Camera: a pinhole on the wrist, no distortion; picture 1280 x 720 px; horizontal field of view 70.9 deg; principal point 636.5 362.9 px. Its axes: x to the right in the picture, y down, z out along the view. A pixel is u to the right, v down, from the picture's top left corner.
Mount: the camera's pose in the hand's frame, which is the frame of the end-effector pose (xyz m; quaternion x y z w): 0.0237 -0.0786 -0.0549 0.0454 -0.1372 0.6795 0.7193
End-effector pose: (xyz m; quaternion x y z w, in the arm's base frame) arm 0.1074 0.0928 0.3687 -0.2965 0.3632 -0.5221 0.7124
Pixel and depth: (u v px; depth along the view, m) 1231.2 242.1 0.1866
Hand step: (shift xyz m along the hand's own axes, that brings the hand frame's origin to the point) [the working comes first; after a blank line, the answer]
In the camera's frame: 0.1235 -0.0251 0.1866

0.0280 -0.0083 0.1589
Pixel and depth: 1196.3 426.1 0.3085
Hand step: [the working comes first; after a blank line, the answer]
In the camera's frame: 0.1921 0.0217 0.3085

-0.0322 0.0307 0.2879
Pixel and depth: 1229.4 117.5 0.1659
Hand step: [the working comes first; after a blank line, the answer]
In the camera's frame: 0.1094 -0.0453 0.1659

0.0503 -0.0180 0.1379
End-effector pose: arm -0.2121 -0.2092 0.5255 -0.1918 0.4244 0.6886 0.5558
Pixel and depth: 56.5 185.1 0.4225
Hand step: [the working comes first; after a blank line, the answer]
In the camera's frame: -0.2726 -0.0836 0.4225

0.0385 -0.4541 0.2894
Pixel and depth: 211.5 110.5 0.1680
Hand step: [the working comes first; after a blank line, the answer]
In the camera's frame: -0.0794 -0.0472 0.1680

0.0445 -0.2010 0.0912
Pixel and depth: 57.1 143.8 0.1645
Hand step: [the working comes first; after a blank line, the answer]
In the camera's frame: -0.1060 -0.0401 0.1645

0.0369 -0.2252 0.0801
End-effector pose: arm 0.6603 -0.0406 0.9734 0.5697 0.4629 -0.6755 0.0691
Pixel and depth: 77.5 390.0 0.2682
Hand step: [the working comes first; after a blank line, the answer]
In the camera's frame: -0.1668 0.0081 0.2682

-0.0272 -0.3065 0.1579
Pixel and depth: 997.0 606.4 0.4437
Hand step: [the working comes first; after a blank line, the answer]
In the camera's frame: 0.1779 0.1202 0.4437

-0.1486 -0.0099 0.4018
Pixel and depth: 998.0 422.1 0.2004
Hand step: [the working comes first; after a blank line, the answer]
In the camera's frame: 0.0806 0.0132 0.2004

-0.0134 -0.0503 0.1564
